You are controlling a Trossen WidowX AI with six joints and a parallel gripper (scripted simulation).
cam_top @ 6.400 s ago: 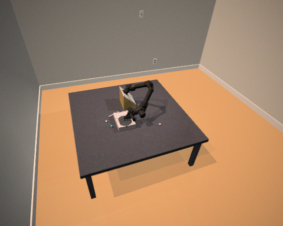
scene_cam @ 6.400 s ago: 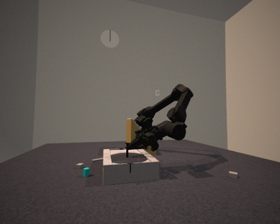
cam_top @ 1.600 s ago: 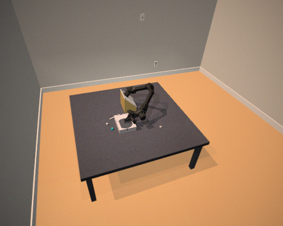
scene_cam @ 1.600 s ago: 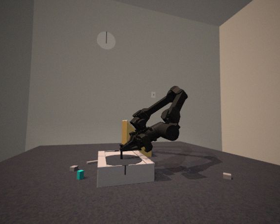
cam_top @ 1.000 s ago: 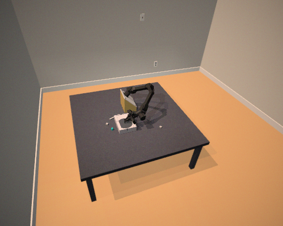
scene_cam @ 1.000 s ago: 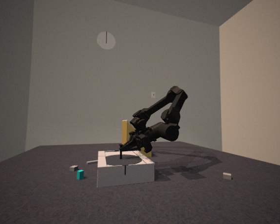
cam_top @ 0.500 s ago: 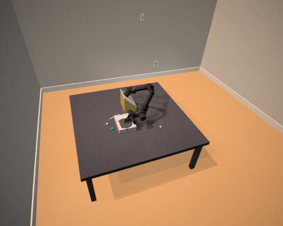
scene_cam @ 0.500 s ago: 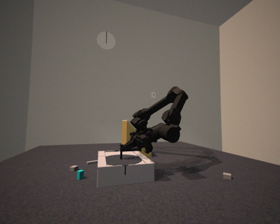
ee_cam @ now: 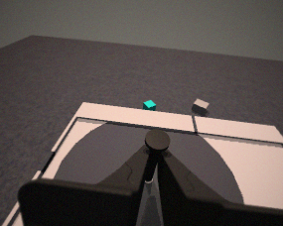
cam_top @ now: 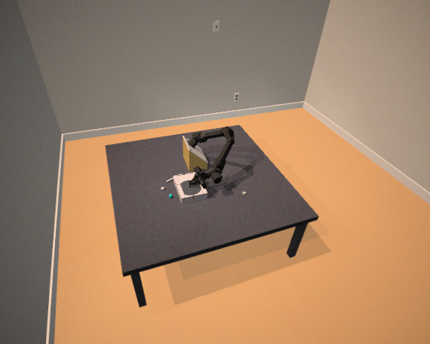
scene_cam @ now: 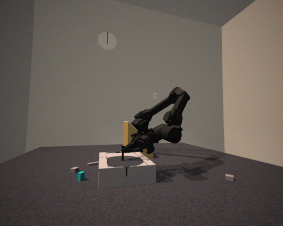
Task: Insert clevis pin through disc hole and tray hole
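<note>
The rimmed tray is 50 mm below my gripper tip, 30 mm behind it and 10 mm to the left of it. From my gripper tip the other things lie so: teal cube: 140 mm to the right, 80 mm below, 10 mm ahead; then grey disc: 30 mm below, 10 mm to the left; then clevis pin: 10 mm below.
</note>
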